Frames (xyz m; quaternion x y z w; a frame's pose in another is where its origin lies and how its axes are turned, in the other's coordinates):
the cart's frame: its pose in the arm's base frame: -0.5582 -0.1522 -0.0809 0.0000 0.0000 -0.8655 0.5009
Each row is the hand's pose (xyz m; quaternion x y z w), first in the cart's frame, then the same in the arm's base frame.
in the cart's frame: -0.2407 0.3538 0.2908 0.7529 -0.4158 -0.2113 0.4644
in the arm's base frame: -0.1315 -0.1198 0.2099 0.0173 -0.8599 -0.5078 0.0497
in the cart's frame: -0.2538 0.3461 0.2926 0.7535 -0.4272 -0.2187 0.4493
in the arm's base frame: -0.1317 -0.1046 0.2117 0.0077 -0.8662 -0.4984 0.0358
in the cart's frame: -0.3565 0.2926 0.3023 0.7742 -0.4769 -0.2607 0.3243
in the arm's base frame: -0.1269 0.0111 0.2214 0.0250 0.9090 0.4113 0.0632
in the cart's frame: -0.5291 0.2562 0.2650 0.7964 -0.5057 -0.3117 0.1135
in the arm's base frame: -0.0725 0.1789 0.1841 0.0388 0.9426 0.2544 0.2129
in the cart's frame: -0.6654 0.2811 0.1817 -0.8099 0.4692 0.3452 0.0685
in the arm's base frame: 0.0170 0.2847 0.1008 0.0004 0.9360 0.1136 0.3331
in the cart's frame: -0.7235 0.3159 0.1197 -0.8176 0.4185 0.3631 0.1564
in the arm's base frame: 0.0761 0.3177 0.0388 -0.0473 0.9173 0.0465 0.3926
